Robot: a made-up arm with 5 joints.
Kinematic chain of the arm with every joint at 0, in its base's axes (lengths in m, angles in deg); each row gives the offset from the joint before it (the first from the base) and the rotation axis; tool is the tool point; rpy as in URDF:
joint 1: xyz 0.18 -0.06 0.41 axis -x
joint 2: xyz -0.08 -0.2 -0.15 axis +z
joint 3: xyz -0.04 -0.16 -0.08 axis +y
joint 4: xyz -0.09 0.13 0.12 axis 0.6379 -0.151 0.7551
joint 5: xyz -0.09 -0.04 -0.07 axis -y
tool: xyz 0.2 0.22 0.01 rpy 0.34 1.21 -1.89
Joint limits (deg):
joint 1: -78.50..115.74
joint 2: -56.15..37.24
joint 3: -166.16..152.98
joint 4: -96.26..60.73
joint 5: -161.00..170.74
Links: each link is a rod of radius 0.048 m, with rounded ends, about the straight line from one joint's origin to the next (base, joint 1, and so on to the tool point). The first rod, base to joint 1, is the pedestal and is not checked.
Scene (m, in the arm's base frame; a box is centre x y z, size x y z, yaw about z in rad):
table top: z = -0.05
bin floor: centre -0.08 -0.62 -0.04 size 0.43 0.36 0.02 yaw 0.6
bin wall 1: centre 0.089 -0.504 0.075 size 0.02 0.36 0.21 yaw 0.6
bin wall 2: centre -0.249 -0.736 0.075 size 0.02 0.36 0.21 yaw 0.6
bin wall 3: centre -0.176 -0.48 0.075 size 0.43 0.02 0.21 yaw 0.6
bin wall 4: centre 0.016 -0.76 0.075 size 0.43 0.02 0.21 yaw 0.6
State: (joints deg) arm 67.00 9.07 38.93 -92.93 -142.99
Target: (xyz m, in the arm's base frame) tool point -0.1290 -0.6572 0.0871
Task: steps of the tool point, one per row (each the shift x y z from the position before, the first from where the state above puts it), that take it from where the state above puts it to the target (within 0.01 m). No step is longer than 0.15 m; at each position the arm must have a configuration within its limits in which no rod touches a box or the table.
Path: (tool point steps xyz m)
1: 0.0089 -0.0379 -0.0100
2: 0.0084 -0.0305 0.0015
3: 0.0054 -0.0273 0.0133
4: 0.0047 -0.0286 0.0254
5: 0.0097 -0.0326 0.0361
6: -0.0159 -0.0353 -0.0700
7: -0.0046 -0.0361 -0.0744
8: 0.0109 -0.0327 -0.0866
9: 0.0285 -0.0198 -0.1025
10: 0.0465 0.0051 -0.1160

